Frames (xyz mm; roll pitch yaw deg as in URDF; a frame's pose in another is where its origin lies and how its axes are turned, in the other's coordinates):
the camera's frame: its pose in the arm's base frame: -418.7 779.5 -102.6 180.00 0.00 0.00
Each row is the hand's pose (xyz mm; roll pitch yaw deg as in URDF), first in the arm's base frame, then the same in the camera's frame.
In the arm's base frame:
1: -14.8 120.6 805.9 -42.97 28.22 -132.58
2: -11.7 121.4 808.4 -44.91 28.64 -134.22
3: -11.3 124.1 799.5 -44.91 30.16 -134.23
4: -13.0 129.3 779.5 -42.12 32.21 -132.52
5: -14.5 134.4 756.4 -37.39 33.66 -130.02
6: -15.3 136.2 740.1 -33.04 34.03 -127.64
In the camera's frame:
1: 403.9 658.9 -908.5 137.03 -28.22 132.58
2: 407.0 658.1 -911.0 135.09 -28.64 134.22
3: 407.4 655.4 -902.1 135.09 -30.16 134.23
4: 405.7 650.2 -882.1 137.88 -32.21 132.52
5: 404.2 645.1 -859.0 142.61 -33.66 130.02
6: 403.4 643.3 -842.7 146.96 -34.03 127.64

